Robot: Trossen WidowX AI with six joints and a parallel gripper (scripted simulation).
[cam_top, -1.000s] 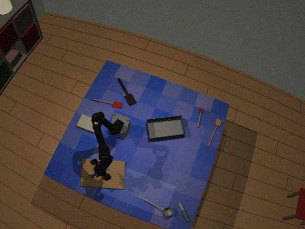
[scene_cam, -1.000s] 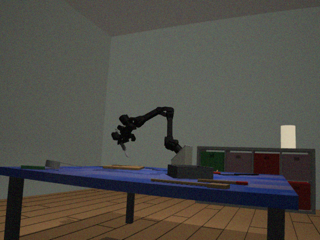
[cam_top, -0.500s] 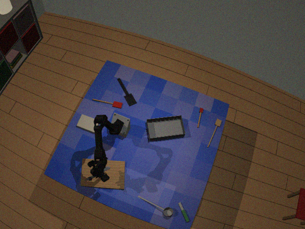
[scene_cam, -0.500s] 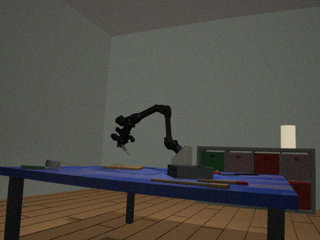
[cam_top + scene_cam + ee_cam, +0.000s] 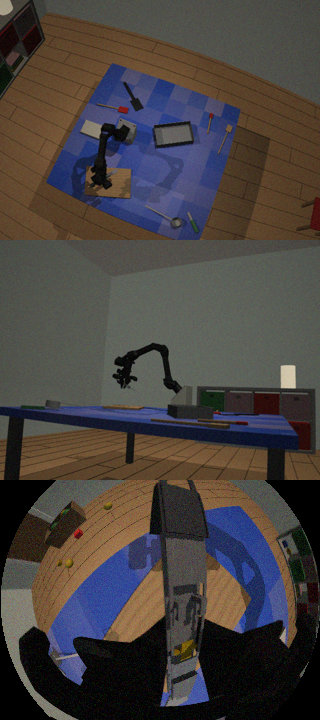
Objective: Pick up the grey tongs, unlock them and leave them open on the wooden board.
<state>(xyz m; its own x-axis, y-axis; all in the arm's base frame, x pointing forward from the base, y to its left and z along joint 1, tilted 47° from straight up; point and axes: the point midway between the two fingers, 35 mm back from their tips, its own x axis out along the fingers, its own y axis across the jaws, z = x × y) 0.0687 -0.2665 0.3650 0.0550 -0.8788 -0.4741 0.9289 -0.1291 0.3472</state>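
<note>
My gripper tip is 10 mm short of the wooden board, 50 mm to the right of it and 140 mm above it. The rest, counted from my gripper tip: white block (340 mm behind, 360 mm to the left, 130 mm below); then red spatula (290 mm behind, 630 mm to the left, 140 mm below); then grey roasting tin (250 mm ahead, 670 mm to the left, 120 mm below).
</note>
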